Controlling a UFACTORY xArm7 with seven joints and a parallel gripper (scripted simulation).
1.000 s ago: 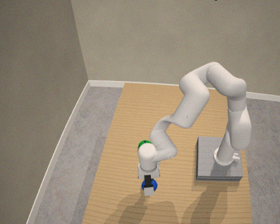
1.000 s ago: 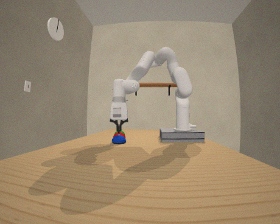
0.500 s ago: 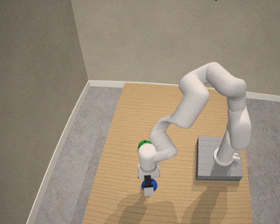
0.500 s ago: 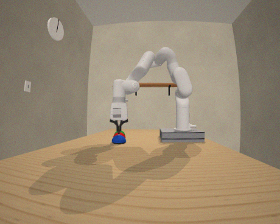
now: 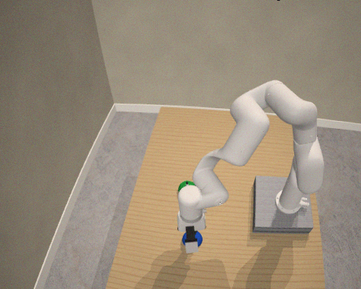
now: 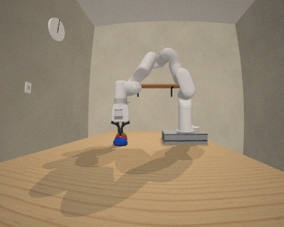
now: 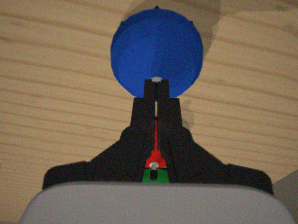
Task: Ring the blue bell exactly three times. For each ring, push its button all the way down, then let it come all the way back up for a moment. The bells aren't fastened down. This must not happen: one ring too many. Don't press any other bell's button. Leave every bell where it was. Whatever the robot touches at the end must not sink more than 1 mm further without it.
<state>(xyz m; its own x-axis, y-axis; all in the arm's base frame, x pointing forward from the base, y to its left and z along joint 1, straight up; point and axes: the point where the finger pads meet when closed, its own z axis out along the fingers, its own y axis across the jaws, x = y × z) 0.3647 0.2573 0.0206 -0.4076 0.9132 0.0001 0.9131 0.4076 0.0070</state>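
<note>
Now: hand 40 mm above the blue bell. The rest, counted from my hand: green bell 240 mm to the right, 100 mm ahead, 40 mm below; red bell 120 mm to the right, 50 mm ahead, 40 mm below.
</note>
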